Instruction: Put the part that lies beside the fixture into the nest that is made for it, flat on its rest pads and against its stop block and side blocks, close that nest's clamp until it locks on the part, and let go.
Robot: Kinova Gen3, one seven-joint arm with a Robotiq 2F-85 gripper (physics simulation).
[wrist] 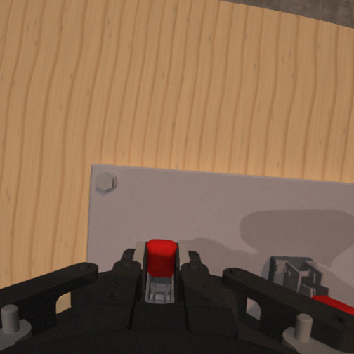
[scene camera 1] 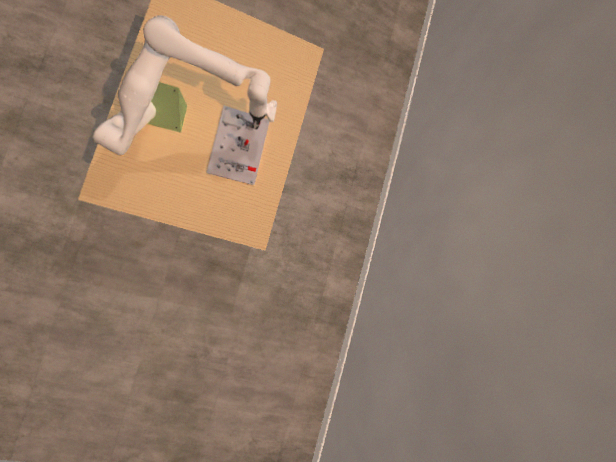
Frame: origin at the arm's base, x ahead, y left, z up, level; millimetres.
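Seen in the pictures: gripper, fingertip midpoint: (scene camera 1: 257, 123).
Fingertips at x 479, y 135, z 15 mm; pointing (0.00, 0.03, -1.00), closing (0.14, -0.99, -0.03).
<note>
Pixels of each thing's middle, then the offset from my fingertips to it. "spot": a spot on its surface instead. Level surfaces: height alone.
- grey fixture plate, surface spot: (scene camera 1: 255, 156) spot: dx +43, dy -138, dz -59 mm
- small grey shape, body centre: (scene camera 1: 233, 120) dx -115, dy -13, dz -48 mm
- middle clamp, surface spot: (scene camera 1: 243, 143) spot: dx -28, dy -113, dz -17 mm
- far clamp's red handle, body centre: (scene camera 1: 251, 169) dx +49, dy -216, dz -17 mm
- wooden table, surface height: dz -74 mm
The grey fixture plate (scene camera 1: 255, 156) (wrist: 200, 200) carries three clamps in a row. My gripper (scene camera 1: 257, 123) (wrist: 161, 257) is shut on the red handle (wrist: 161, 260) of the clamp at the plate's upper end in the scene view. Grey linkage (wrist: 160, 291) of this clamp shows between the fingers in the wrist view; its arm and tip are hidden there. In the scene view a small grey shape (scene camera 1: 231, 125) lies low on the plate beside that clamp, too small to tell whether it is the part or how it is seated. No separate part shows beside the plate.
The middle clamp (scene camera 1: 243, 143) (wrist: 295, 272) has a raised red handle (wrist: 334, 303). The far clamp's red handle (scene camera 1: 252, 169) points outward. A bolt head (wrist: 105, 182) marks a plate corner. A green block (scene camera 1: 170, 112) stands by the arm's base on the wooden table (scene camera 1: 210, 215).
</note>
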